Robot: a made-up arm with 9 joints. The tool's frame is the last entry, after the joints.
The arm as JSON. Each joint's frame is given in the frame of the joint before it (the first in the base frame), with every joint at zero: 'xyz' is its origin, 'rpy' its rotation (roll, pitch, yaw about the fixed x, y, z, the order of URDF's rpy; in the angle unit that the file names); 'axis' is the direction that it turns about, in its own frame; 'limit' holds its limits. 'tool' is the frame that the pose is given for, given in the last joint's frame.
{
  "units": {
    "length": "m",
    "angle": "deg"
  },
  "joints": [
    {
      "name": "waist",
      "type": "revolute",
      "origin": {
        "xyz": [
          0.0,
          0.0,
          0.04
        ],
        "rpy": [
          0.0,
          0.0,
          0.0
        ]
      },
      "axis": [
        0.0,
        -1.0,
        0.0
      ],
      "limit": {
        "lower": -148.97,
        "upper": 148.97
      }
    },
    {
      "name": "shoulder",
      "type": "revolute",
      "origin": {
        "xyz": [
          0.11,
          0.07,
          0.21
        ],
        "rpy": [
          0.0,
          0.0,
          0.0
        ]
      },
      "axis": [
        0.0,
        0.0,
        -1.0
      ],
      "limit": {
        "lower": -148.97,
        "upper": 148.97
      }
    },
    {
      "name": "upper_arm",
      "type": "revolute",
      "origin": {
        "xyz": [
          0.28,
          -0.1,
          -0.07
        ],
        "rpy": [
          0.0,
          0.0,
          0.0
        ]
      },
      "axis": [
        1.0,
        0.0,
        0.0
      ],
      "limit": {
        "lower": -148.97,
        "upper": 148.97
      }
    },
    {
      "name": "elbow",
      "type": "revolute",
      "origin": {
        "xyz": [
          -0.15,
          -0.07,
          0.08
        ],
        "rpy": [
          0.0,
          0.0,
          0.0
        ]
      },
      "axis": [
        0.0,
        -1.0,
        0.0
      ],
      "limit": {
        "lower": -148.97,
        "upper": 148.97
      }
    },
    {
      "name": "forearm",
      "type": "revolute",
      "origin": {
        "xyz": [
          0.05,
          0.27,
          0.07
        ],
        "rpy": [
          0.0,
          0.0,
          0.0
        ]
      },
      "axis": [
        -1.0,
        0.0,
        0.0
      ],
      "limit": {
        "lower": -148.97,
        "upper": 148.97
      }
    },
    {
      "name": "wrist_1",
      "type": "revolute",
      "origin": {
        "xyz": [
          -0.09,
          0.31,
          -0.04
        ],
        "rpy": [
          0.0,
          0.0,
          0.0
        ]
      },
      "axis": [
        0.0,
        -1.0,
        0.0
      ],
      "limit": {
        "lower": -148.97,
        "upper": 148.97
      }
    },
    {
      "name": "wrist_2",
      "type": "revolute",
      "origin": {
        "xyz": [
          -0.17,
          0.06,
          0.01
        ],
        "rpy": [
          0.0,
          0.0,
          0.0
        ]
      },
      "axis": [
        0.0,
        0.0,
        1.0
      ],
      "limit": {
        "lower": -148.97,
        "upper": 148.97
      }
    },
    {
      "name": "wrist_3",
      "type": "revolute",
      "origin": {
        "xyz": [
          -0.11,
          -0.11,
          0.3
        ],
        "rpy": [
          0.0,
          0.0,
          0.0
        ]
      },
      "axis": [
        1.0,
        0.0,
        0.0
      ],
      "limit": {
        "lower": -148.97,
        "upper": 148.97
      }
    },
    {
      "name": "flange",
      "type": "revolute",
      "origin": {
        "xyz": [
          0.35,
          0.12,
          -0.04
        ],
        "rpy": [
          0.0,
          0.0,
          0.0
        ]
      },
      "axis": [
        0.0,
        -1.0,
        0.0
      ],
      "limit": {
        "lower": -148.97,
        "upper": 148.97
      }
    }
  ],
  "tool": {
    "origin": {
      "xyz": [
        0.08,
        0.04,
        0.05
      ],
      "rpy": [
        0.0,
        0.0,
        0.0
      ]
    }
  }
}
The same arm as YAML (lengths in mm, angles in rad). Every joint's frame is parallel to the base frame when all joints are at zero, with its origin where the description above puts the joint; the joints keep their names.
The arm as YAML. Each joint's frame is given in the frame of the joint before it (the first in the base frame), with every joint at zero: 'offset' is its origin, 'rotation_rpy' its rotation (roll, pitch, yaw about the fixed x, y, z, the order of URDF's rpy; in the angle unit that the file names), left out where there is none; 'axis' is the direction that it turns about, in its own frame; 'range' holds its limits. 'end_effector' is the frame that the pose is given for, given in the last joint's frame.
length_unit: mm
angle_unit: rad
chain:
  - id: waist
    offset: [0.0, 0.0, 40.0]
    axis: [0.0, -1.0, 0.0]
    range: [-2.6, 2.6]
  - id: shoulder
    offset: [110.0, 70.0, 210.0]
    axis: [0.0, 0.0, -1.0]
    range: [-2.6, 2.6]
  - id: upper_arm
    offset: [280.0, -100.0, -70.0]
    axis: [1.0, 0.0, 0.0]
    range: [-2.6, 2.6]
  - id: elbow
    offset: [-150.0, -70.0, 80.0]
    axis: [0.0, -1.0, 0.0]
    range: [-2.6, 2.6]
  - id: forearm
    offset: [50.0, 270.0, 70.0]
    axis: [-1.0, 0.0, 0.0]
    range: [-2.6, 2.6]
  - id: wrist_1
    offset: [-90.0, 310.0, -40.0]
    axis: [0.0, -1.0, 0.0]
    range: [-2.6, 2.6]
  - id: wrist_2
    offset: [-170.0, 60.0, 10.0]
    axis: [0.0, 0.0, 1.0]
    range: [-2.6, 2.6]
  - id: wrist_3
    offset: [-110.0, -110.0, 300.0]
    axis: [1.0, 0.0, 0.0]
    range: [-2.6, 2.6]
  - id: flange
    offset: [350.0, 120.0, -40.0]
    axis: [0.0, -1.0, 0.0]
    range: [-2.6, 2.6]
end_effector:
  offset: [80.0, 40.0, 50.0]

